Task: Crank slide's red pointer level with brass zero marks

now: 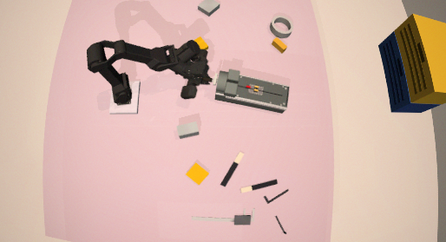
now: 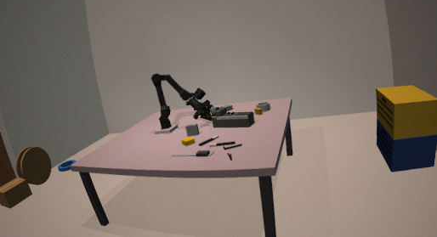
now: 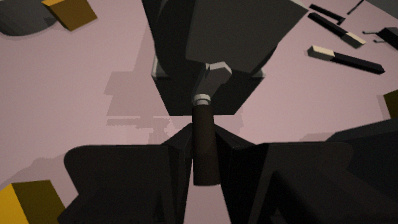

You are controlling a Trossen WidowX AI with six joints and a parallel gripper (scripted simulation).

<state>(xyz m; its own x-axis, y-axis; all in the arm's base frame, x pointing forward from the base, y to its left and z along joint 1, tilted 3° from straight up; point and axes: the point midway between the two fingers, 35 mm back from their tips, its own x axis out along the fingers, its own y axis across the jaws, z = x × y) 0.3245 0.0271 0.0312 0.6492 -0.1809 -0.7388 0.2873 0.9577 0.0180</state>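
Right now my gripper tip is 13 cm short of the red pointer, 5 cm below it and 4 cm to the left of it. Also, from my gripper tip: orange block 30 cm ahead, 16 cm to the left, 2 cm below; dark crank handle 2 cm behind, 2 cm above, 1 cm to the left.
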